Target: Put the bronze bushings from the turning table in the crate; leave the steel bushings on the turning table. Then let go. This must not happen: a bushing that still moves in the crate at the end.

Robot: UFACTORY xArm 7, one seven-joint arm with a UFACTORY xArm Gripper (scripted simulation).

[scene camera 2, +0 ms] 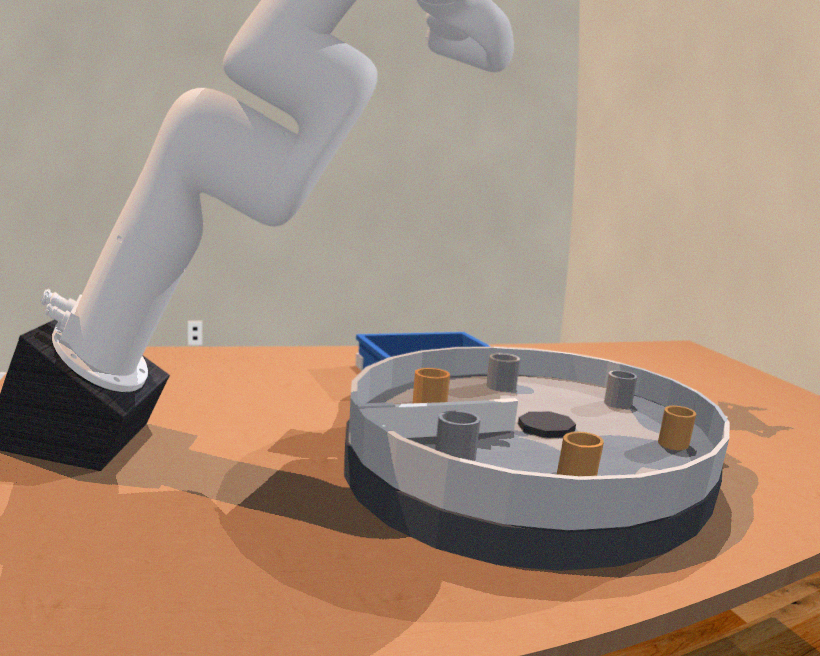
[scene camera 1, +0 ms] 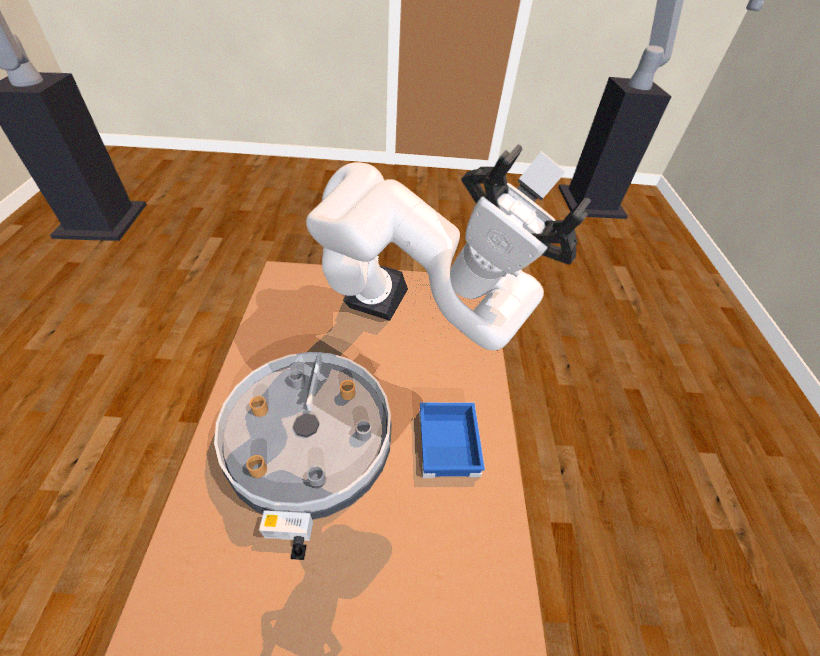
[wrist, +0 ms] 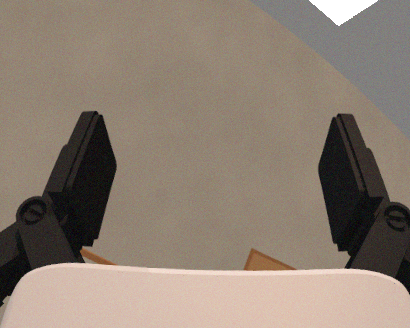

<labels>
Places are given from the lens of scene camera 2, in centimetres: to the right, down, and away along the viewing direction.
steel bushing point(scene camera 2: 459, 440): 4, 10, 61
steel bushing point(scene camera 2: 502, 375): 11, 6, 83
bronze bushing point(scene camera 2: 431, 385): 2, 6, 75
</labels>
